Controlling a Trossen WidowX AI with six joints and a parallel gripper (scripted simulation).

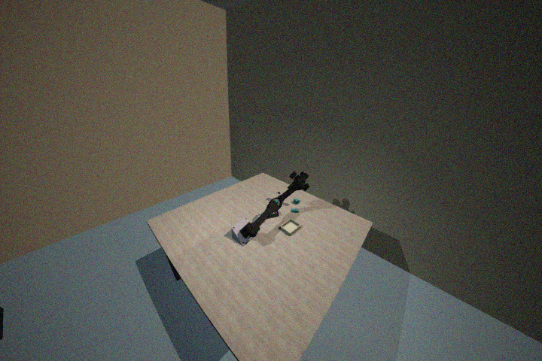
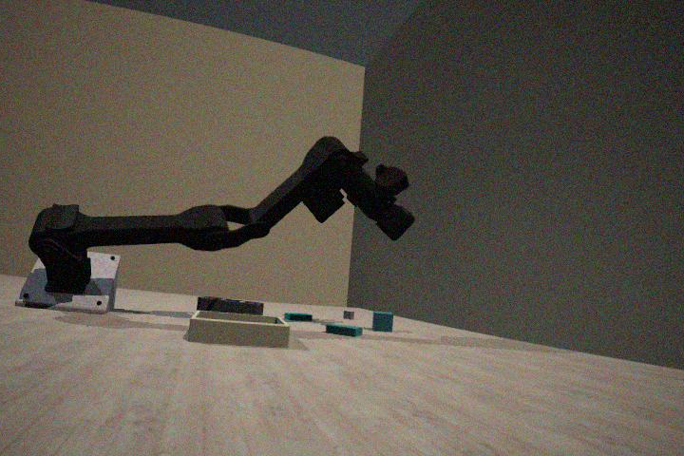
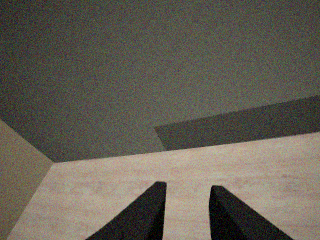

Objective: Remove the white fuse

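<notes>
Now: the blue fuse 34 cm behind my gripper tip, 6 cm to the left of it and 20 cm below it. Round my gripper tip: purple fuse: 30 cm behind, 4 cm to the left, 20 cm below; then grey piece: 1 cm ahead, 20 cm to the left, 22 cm below; then yellow fuse: 32 cm behind, 5 cm to the left, 20 cm below.
</notes>
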